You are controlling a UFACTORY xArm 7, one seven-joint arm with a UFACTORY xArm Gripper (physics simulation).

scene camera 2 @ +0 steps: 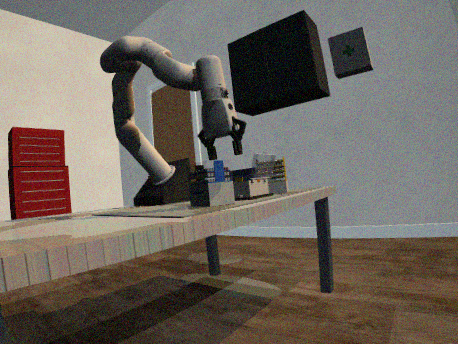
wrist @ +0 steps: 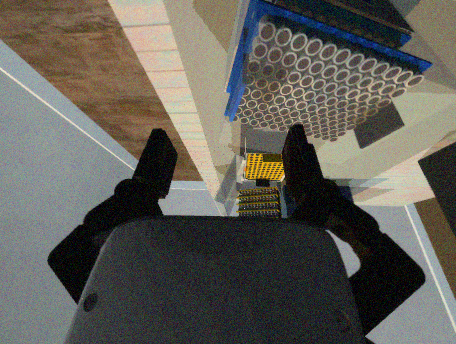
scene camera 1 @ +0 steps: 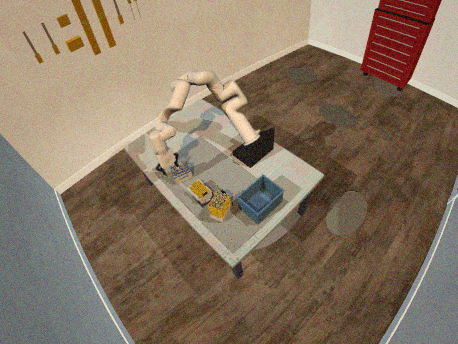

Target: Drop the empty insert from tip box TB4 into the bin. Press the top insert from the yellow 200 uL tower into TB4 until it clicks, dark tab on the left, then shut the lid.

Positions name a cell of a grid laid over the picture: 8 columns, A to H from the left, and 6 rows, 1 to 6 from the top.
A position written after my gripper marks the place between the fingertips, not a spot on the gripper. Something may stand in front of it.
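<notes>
You'd find my gripper (scene camera 2: D3) open, and it's holding nothing. The wrist view has the gripper (wrist: D3) as well, along with a tip box (wrist: E4).
</notes>
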